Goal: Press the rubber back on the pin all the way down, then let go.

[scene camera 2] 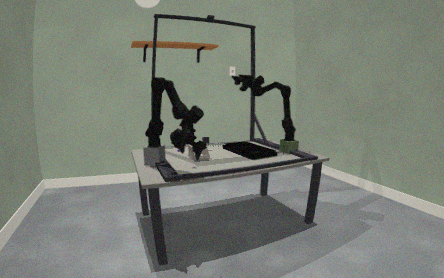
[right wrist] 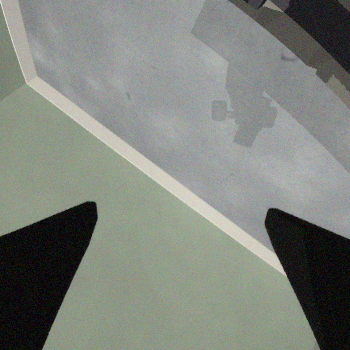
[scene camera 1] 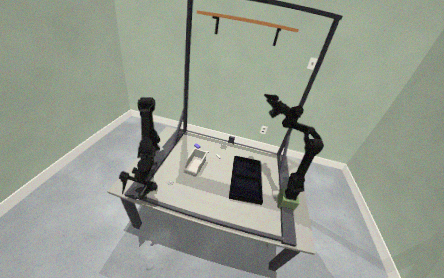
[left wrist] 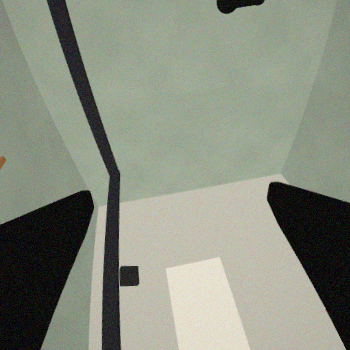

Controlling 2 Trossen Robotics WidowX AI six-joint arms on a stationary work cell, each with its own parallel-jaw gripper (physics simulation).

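Places are measured from the left arm's base along level axes (x up, y back, z right), in centimetres.
Pixels of known places: left gripper, fingertip midpoint: (scene camera 2: 235, 75) (scene camera 1: 265, 97) (left wrist: 180, 194); right gripper, fingertip midpoint: (scene camera 2: 190, 156) (right wrist: 183, 213) (scene camera 1: 131, 196); left arm's base at its link origin: (scene camera 2: 289, 140) (scene camera 1: 290, 195); right arm's base at its link origin: (scene camera 2: 154, 146).
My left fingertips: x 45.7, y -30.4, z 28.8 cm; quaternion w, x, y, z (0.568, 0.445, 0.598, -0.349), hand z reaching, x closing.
Note:
For each thing: its top centre in the pictures, then the offset to it from my left fingertips. "spot": a spot on its surface instead.
- tiny pale piece at its top centre: (scene camera 1: 218, 156) dz -2.1, dx -53.5, dy -21.1 cm
- tiny clear-looking piece at its top centre: (scene camera 1: 170, 181) dz -37.3, dx -53.3, dy -44.1 cm
- white bin at a spot on its surface: (scene camera 1: 195, 165) spot: dz -17.7, dx -53.8, dy -34.4 cm
- black two-part tray at its top centre: (scene camera 2: 249, 146) (scene camera 1: 247, 175) dz -17.0, dx -50.6, dy +2.9 cm
- small blue block at its top centre: (scene camera 1: 197, 145) dz +3.3, dx -53.1, dy -40.4 cm
Small items lie on the table in scene camera 1: a tiny pale piece (scene camera 1: 218, 156) right of the white bin and a tiny clear-looking piece (scene camera 1: 170, 183) nearer the front left. They are too small to tell which is the pin or its rubber back, or whether these are joined. My left gripper (scene camera 1: 268, 105) (scene camera 2: 235, 83) (left wrist: 180, 194) is open and empty, raised high above the table and facing the walls and ceiling. My right gripper (scene camera 1: 134, 189) (scene camera 2: 187, 151) (right wrist: 183, 213) is open and empty, low at the table's left side in scene camera 1.
A white bin (scene camera 1: 195, 165) stands left of a black two-part tray (scene camera 1: 246, 178) (scene camera 2: 250, 150). A small blue block (scene camera 1: 197, 146) lies behind the bin. A dark frame (scene camera 1: 187, 70) (scene camera 2: 253, 60) rises from the table edges. A wooden shelf (scene camera 1: 247, 21) (scene camera 2: 175, 45) hangs on the wall.

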